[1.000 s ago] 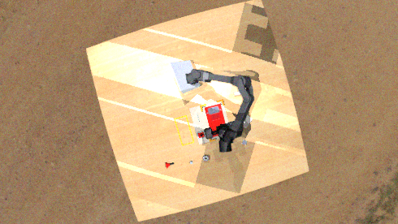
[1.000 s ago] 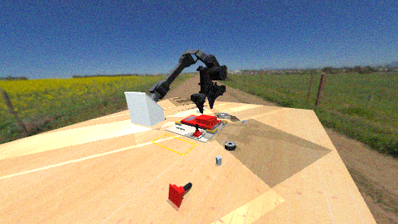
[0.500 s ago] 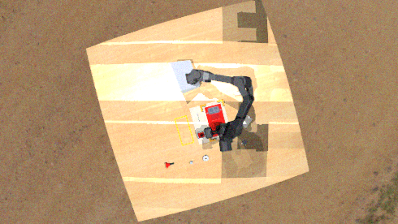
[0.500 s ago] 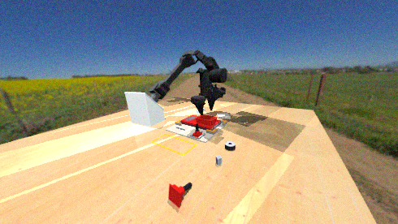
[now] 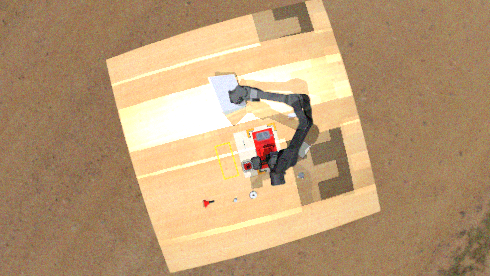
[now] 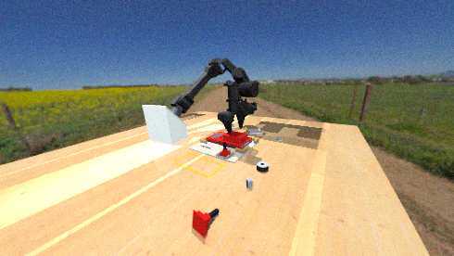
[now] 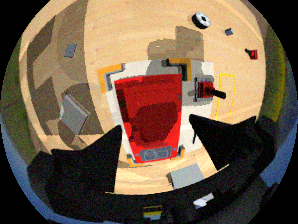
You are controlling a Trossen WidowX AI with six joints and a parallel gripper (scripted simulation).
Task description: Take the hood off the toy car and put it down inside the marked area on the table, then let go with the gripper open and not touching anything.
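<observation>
Right now the red hood is 2 cm below my gripper tip. Round my gripper tip: white base plate: 5 cm below, 3 cm behind, 2 cm to the right; then black-and-white ring: 19 cm ahead, 11 cm to the right, 6 cm below.
</observation>
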